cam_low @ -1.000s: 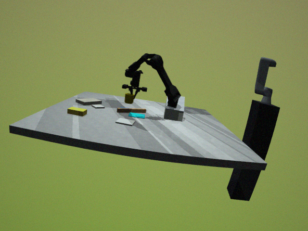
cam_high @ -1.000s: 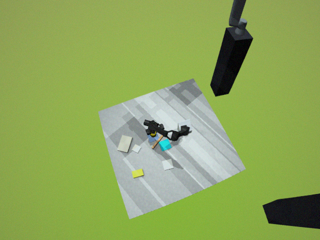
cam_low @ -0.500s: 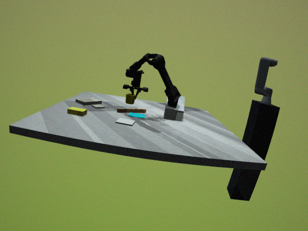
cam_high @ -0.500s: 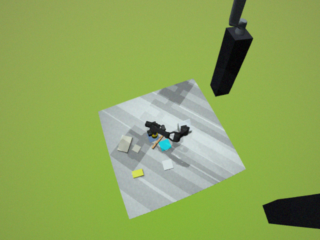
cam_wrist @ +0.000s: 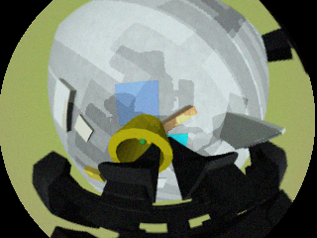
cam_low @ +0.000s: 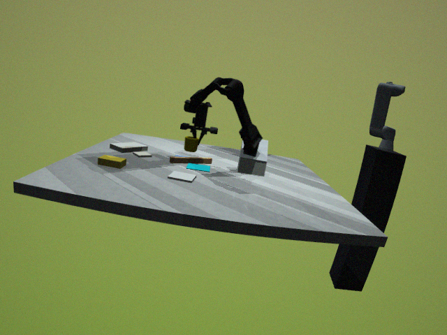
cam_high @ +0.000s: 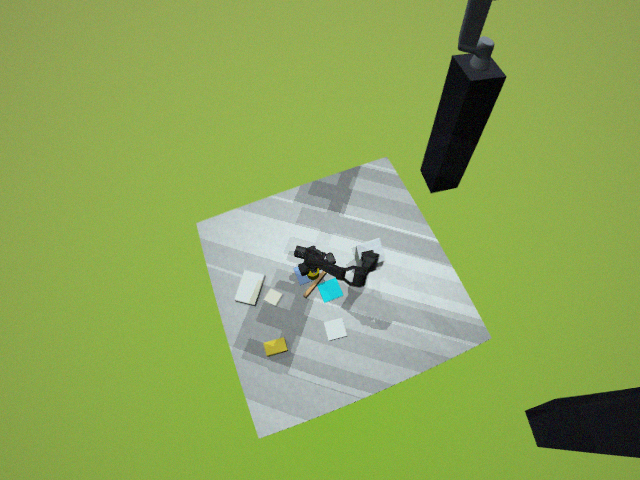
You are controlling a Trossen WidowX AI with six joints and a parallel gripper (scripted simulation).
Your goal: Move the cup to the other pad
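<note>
Right now my gripper tip is 40 mm past the cyan pad, 90 mm to the right of it and 100 mm above it. From my gripper tip the other things lie so: green marble: 30 mm ahead, 20 mm to the left, 20 mm below; yellow cup: 20 mm ahead; brown wooden bar: 10 mm ahead, 30 mm to the left, 90 mm below.
</note>
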